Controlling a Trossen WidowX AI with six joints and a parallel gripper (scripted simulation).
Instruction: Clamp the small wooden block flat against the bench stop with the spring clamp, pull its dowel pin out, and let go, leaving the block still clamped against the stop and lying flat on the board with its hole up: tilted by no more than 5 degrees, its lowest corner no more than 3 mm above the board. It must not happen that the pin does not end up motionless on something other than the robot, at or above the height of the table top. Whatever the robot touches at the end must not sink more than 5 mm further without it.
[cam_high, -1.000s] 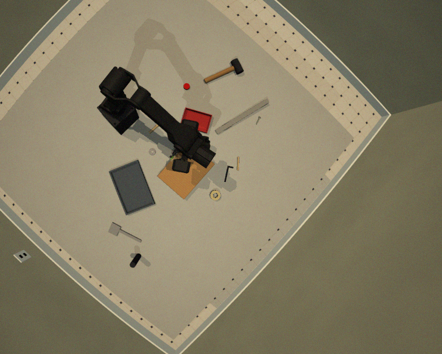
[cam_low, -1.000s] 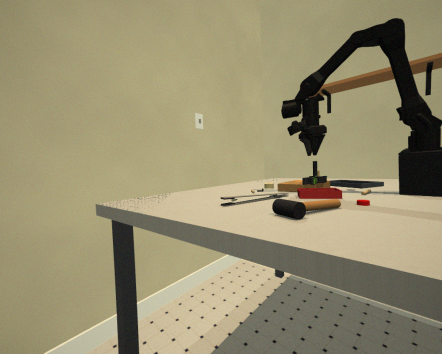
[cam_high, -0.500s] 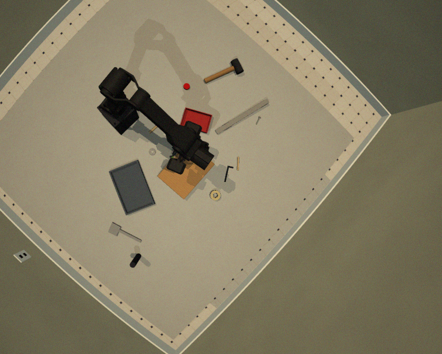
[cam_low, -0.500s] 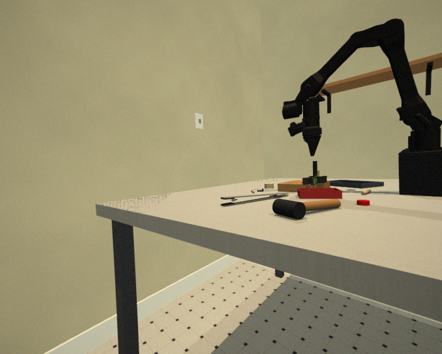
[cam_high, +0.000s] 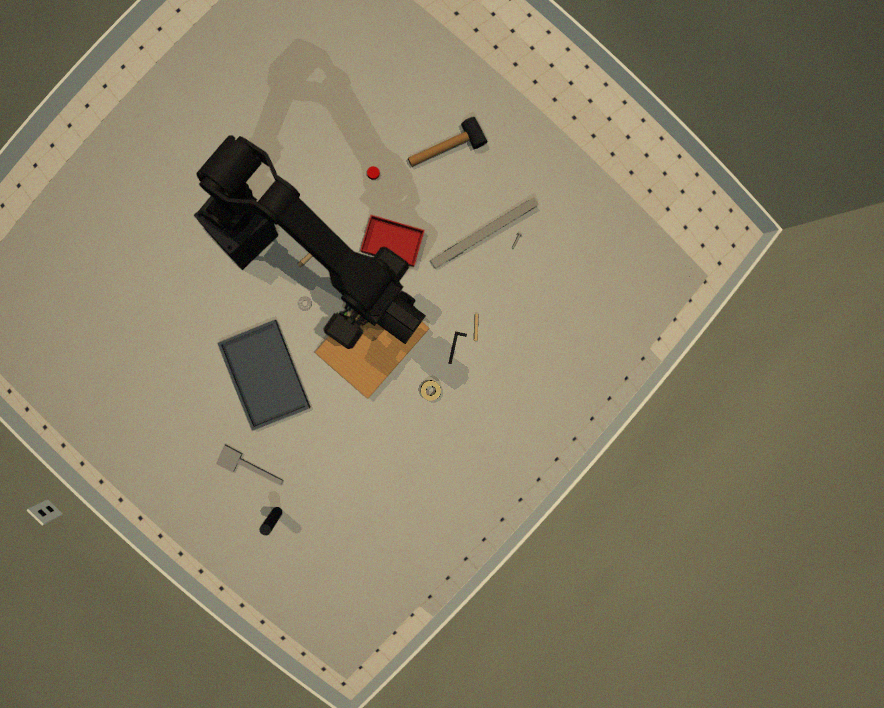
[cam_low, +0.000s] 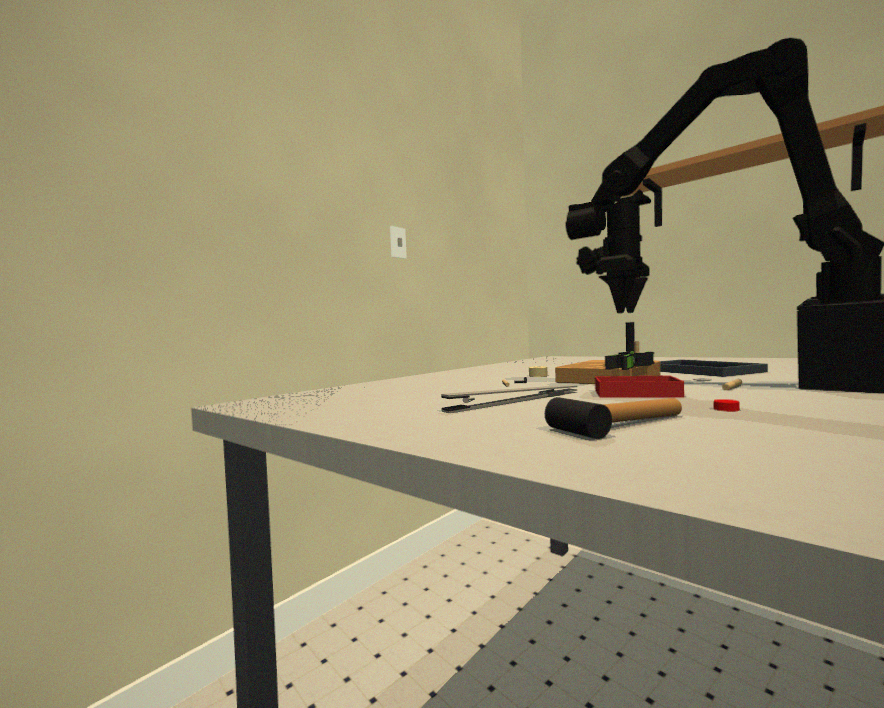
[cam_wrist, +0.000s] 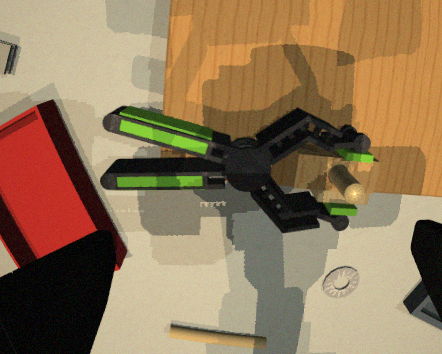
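My gripper is now 12 cm above the dowel pin, 5 cm to the left of it and 1 cm past it. From my hand the other things lie so: small wooden block (13 cm below, 5 cm to the right, 1 cm behind); then wooden board (16 cm below, 6 cm to the right, 5 cm ahead); then bench stop (13 cm below, 5 cm to the right, 2 cm behind).
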